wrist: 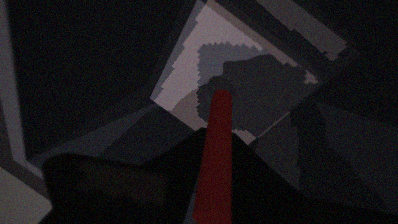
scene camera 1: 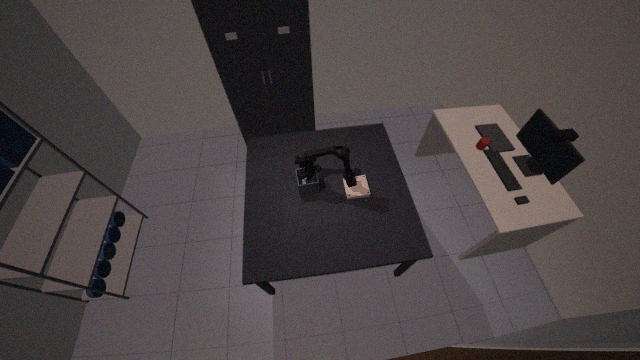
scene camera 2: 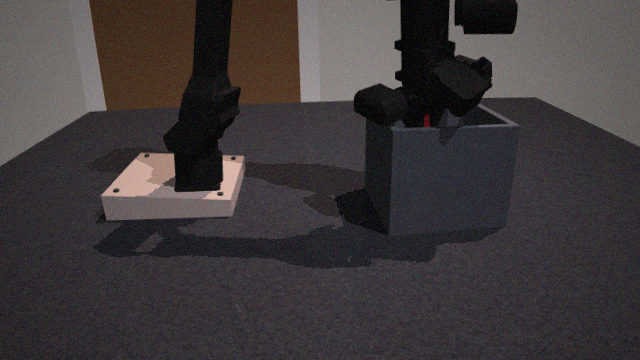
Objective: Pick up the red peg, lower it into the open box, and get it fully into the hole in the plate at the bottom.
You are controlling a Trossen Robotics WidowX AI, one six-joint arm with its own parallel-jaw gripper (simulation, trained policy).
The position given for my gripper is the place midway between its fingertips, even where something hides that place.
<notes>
I see my gripper (scene camera 2: 422, 143), a grey box (wrist: 83, 83) and a pale plate (wrist: 266, 78).
My gripper is seen too in the wrist view (wrist: 216, 136). Scene camera 2 does not show the pale plate, which is hidden by the grey box.
</notes>
